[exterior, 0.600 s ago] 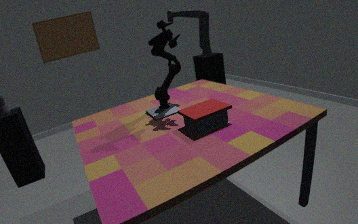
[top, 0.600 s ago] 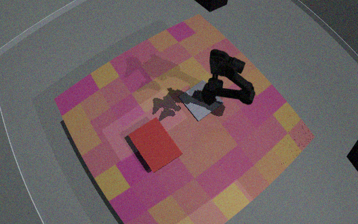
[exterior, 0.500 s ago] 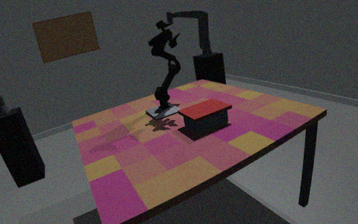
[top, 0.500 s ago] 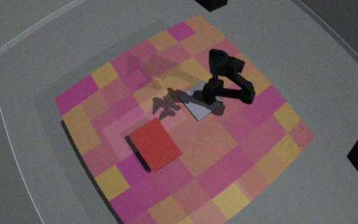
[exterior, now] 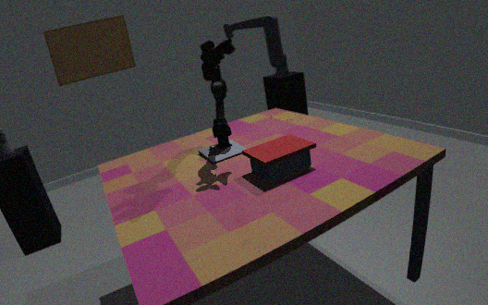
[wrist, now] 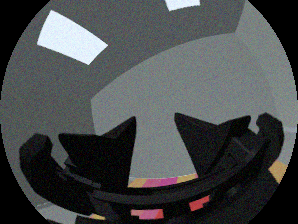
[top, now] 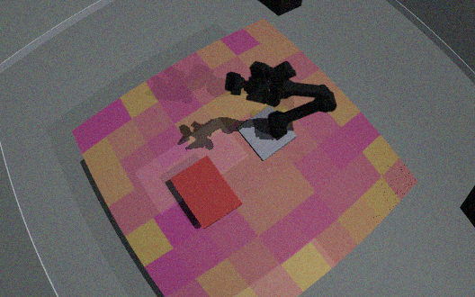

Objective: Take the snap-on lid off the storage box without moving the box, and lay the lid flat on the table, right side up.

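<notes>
Right now the red lid is 460 mm below my gripper tip, 200 mm ahead of it and 50 mm to the left of it. From my gripper tip the other things lie so: dark blue storage box (500 mm below, 200 mm ahead, 50 mm to the left).
</notes>
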